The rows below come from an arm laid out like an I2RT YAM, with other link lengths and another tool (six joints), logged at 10 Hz.
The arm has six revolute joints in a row. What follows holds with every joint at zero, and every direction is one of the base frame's. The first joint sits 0.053 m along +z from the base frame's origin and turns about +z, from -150 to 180 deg. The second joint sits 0.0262 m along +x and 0.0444 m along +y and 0.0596 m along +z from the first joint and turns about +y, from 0 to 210 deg. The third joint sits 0.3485 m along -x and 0.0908 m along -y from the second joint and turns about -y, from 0 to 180 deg. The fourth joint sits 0.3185 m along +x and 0.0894 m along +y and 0.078 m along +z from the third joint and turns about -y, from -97 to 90 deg. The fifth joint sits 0.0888 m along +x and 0.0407 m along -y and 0.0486 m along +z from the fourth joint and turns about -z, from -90 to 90 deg. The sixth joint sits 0.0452 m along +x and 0.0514 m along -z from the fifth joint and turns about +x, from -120 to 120 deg. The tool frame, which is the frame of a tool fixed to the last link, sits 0.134 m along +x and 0.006 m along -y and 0.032 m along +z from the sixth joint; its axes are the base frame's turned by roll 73.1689, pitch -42.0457 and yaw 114.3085 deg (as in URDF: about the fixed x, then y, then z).
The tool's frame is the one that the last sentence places.
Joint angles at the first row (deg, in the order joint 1, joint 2, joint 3, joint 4, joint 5, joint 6):
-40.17, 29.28, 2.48, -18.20, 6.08, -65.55
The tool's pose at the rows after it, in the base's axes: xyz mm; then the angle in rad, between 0 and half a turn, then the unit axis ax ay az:
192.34, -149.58, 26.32, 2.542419, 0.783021, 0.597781, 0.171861
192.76, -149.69, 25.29, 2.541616, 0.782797, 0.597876, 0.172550
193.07, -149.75, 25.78, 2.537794, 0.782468, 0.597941, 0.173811
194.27, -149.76, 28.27, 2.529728, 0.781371, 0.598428, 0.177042
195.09, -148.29, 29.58, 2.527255, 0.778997, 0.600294, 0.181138
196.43, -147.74, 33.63, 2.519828, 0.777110, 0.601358, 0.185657
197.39, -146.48, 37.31, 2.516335, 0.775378, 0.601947, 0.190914
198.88, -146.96, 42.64, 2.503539, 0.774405, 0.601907, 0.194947
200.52, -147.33, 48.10, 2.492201, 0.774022, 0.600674, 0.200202
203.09, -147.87, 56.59, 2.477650, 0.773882, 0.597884, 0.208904
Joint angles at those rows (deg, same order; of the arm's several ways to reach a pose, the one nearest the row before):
-40.11, 30.02, 2.16, -17.46, 6.19, -65.65
-40.11, 30.32, 1.94, -16.88, 6.12, -65.65
-40.15, 30.09, 1.86, -16.79, 6.02, -65.64
-40.12, 29.56, 1.93, -16.84, 5.81, -65.58
-40.08, 28.85, 1.94, -17.27, 5.35, -65.63
-40.08, 28.01, 2.26, -17.87, 4.95, -65.60
-40.08, 27.11, 2.63, -18.80, 4.43, -65.49
-40.08, 26.31, 3.01, -19.16, 4.23, -65.35
-40.06, 25.67, 3.45, -19.49, 3.97, -65.00
-40.05, 25.01, 4.22, -19.95, 3.52, -64.35

